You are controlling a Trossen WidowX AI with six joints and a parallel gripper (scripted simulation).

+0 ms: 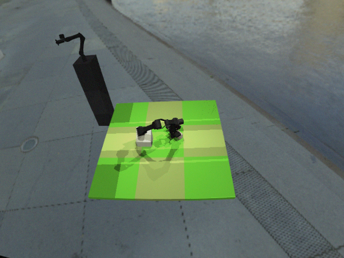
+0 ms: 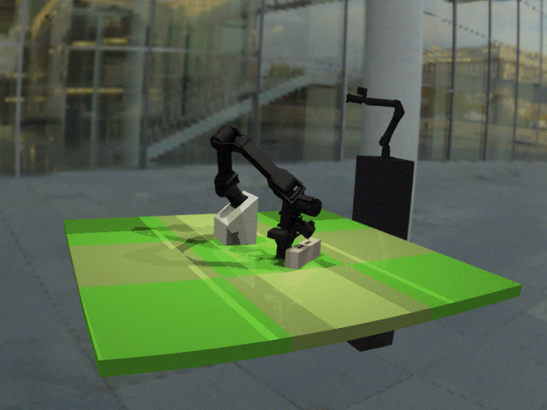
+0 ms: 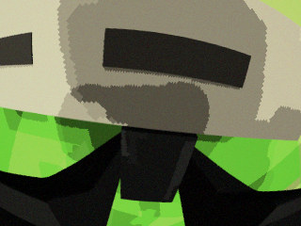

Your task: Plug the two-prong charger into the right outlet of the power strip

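Right now my gripper tip is 1 cm short of the two-prong charger, 1 cm to the right of it and 1 cm below it.
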